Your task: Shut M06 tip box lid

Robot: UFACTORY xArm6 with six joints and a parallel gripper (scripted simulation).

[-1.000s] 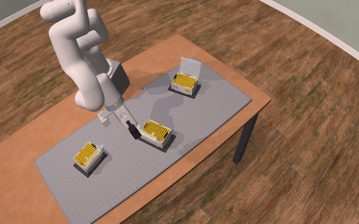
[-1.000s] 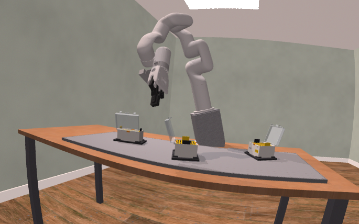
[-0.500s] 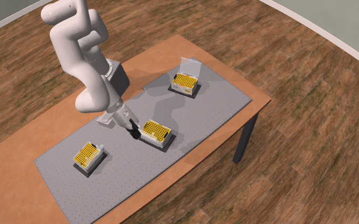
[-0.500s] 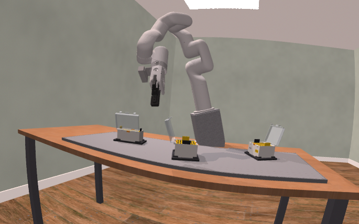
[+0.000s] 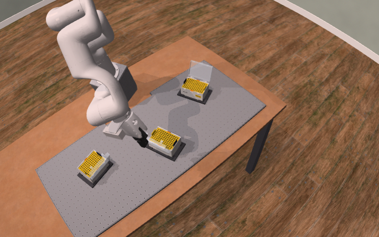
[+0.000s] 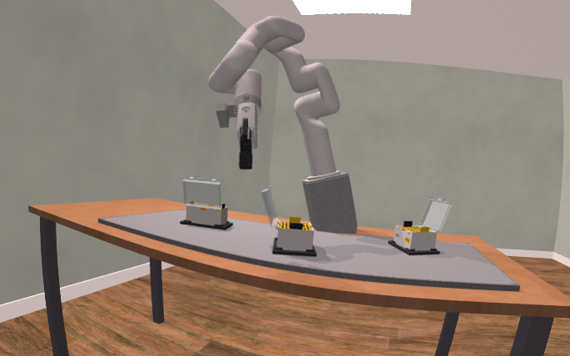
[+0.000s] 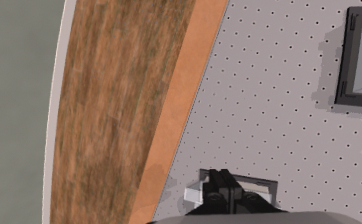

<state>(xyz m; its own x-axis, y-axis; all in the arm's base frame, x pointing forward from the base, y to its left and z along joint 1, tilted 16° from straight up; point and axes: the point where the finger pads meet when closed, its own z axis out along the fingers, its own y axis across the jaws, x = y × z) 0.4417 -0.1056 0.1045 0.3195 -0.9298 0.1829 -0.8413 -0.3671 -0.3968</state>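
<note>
Now: hand 2 cm past the clear lid, 7 cm to the right of it and 11 cm above it. From my hand the other things lie so: tip box lid 19 cm behind, 52 cm to the left, 11 cm below.
</note>
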